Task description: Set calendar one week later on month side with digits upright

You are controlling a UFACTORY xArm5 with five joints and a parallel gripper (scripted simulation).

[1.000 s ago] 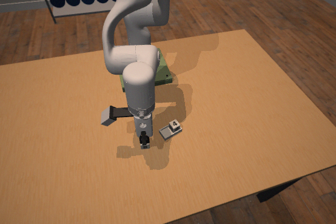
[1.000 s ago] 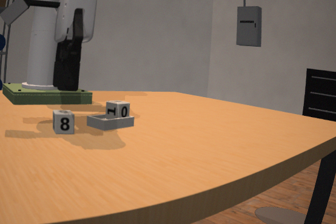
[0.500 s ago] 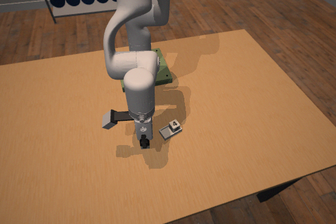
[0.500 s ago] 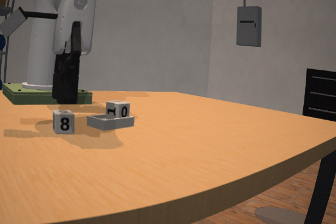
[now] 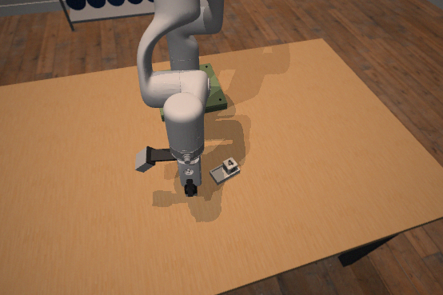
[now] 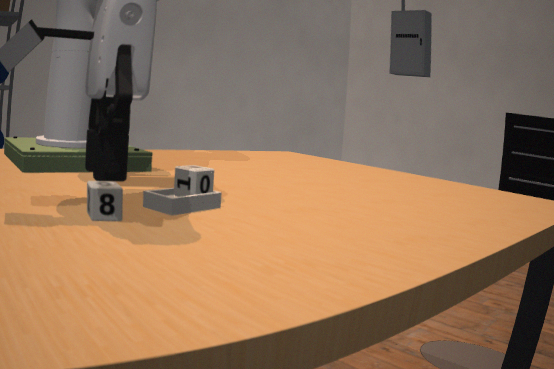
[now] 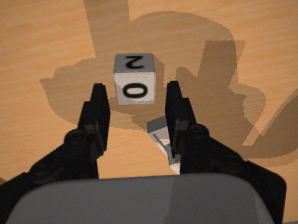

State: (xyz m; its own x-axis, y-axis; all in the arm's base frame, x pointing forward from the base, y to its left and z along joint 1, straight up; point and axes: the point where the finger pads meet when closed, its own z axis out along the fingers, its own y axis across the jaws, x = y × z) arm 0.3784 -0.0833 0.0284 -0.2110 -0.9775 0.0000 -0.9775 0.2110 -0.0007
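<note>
My hand is 40 mm above the digit cube. The rest, counted from my hand: tray 30 mm behind, 110 mm to the left, 50 mm below.
</note>
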